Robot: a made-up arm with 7 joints.
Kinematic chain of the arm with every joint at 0, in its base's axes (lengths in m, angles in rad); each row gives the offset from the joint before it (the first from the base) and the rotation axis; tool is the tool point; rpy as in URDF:
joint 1: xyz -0.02 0 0.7 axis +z
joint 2: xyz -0.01 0 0 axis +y
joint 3: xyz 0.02 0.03 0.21 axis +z
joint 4: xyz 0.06 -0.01 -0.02 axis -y
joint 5: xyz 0.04 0 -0.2 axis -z
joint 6: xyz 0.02 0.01 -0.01 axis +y
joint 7: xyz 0.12 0 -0.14 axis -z
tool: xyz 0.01 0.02 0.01 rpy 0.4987 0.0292 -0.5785
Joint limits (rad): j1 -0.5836..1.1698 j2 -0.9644..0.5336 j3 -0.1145..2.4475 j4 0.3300..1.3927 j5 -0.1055..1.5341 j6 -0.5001..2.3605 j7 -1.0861..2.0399
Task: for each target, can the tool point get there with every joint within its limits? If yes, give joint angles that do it. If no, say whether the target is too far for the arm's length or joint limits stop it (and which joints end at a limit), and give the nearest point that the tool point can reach.
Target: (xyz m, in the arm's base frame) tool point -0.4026 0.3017 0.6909
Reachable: yes | joints 0.4625 -0.5845 1.9852 1.2240 0.7929 0.9588 0.6284
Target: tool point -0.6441 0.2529 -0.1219
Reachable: no: too far | nearest point -0.3882 0.1492 0.4606 | short by 0.645 m
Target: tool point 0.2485 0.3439 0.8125
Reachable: yes | joints -0.3880 0.1083 1.0241 1.2482 1.3955 1.7192 0.4185
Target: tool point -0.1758 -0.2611 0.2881
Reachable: no: joint limits stop it (at a limit: joint 1, joint 2, joint 3, joint 5) | nearest point -0.2306 -0.1645 0.4636 | short by 0.208 m
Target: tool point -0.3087 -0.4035 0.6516
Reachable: no: joint limits stop it (at a limit: joint 1, joint 3, joint 4, joint 5) | nearest point -0.3050 -0.3150 0.6601 | short by 0.089 m
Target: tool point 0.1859 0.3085 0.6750
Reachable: yes | joints -0.1105 -0.5666 1.5082 0.4440 1.2199 0.3888 0.8358
